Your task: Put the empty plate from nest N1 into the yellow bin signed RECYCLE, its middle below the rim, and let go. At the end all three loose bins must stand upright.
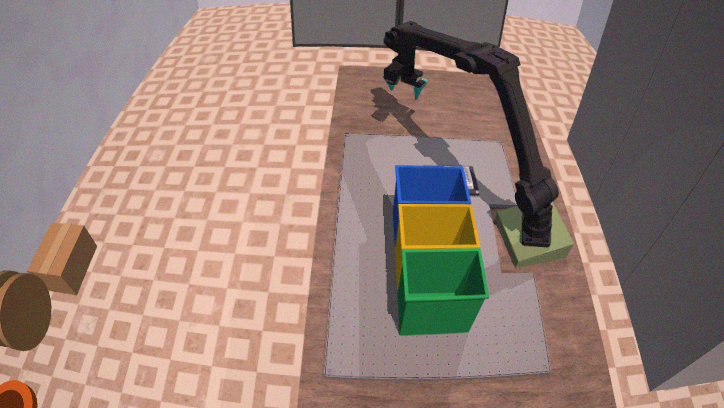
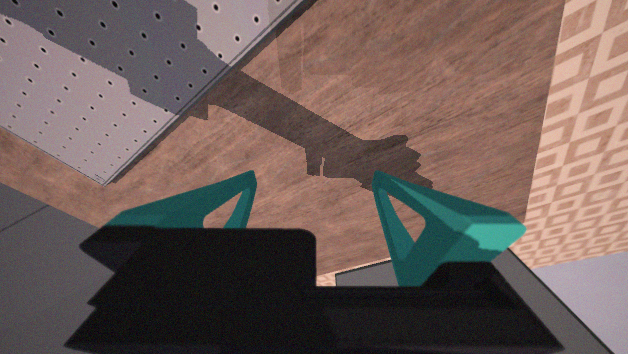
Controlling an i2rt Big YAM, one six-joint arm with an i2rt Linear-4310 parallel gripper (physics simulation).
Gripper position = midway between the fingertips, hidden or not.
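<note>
There's a blue bin (image 1: 414, 184) here, though in image 2 the blue bin is out of frame. You'd also see a yellow bin (image 1: 421, 226), and in image 2 the yellow bin is out of frame. The gripper (image 2: 314, 177) is in view as well.
</note>
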